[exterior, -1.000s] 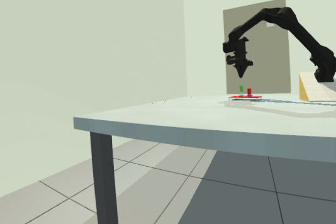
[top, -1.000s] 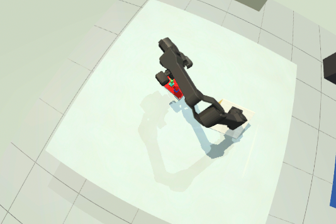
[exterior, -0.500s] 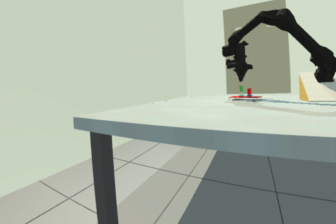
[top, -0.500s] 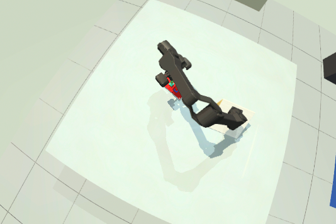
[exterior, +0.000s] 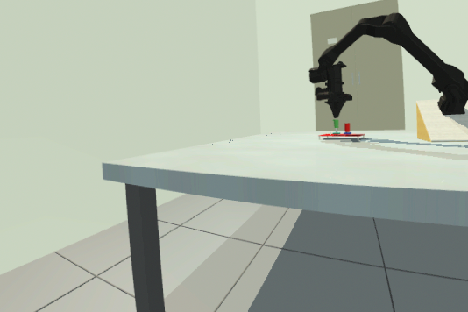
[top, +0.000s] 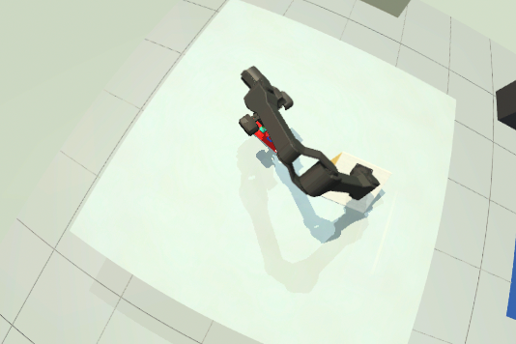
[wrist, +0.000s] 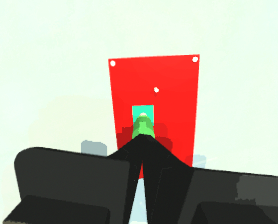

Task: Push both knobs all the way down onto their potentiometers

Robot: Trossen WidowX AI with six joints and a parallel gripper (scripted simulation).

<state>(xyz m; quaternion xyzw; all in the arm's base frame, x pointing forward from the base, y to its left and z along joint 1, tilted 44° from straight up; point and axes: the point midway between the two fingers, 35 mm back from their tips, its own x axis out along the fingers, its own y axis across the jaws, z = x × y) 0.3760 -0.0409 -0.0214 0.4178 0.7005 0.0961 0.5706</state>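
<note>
My gripper tip is 20 mm above the green knob. From my gripper tip the other things lie so: red knob 40 mm below, 40 mm behind, 20 mm to the left.
</note>
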